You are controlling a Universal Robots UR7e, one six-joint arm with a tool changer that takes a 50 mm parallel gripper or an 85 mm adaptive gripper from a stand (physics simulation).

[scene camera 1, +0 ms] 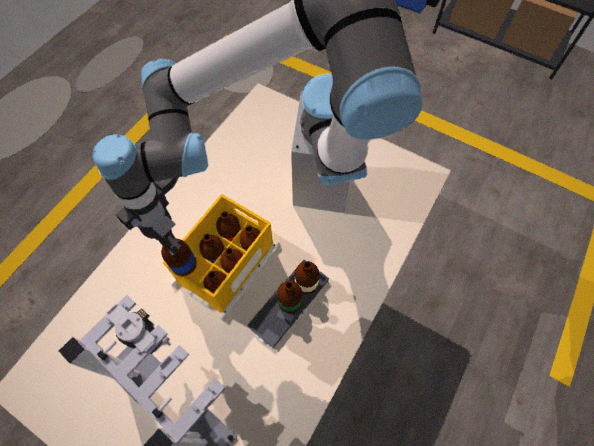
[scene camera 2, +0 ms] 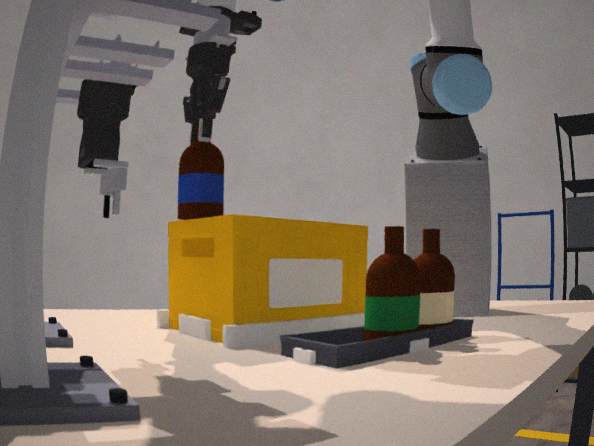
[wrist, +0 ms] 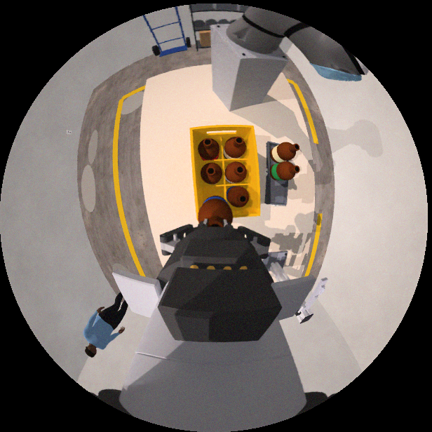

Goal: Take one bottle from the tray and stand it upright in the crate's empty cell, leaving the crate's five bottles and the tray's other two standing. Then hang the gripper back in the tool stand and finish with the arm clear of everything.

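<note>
I can see a grey tool stand point(scene camera 2: 46, 393) here. There is a blue-labelled bottle point(scene camera 2: 201, 167) too, and I also see a green-labelled bottle point(scene camera 2: 392, 302) and a cream-labelled bottle point(scene camera 2: 437, 274).
</note>
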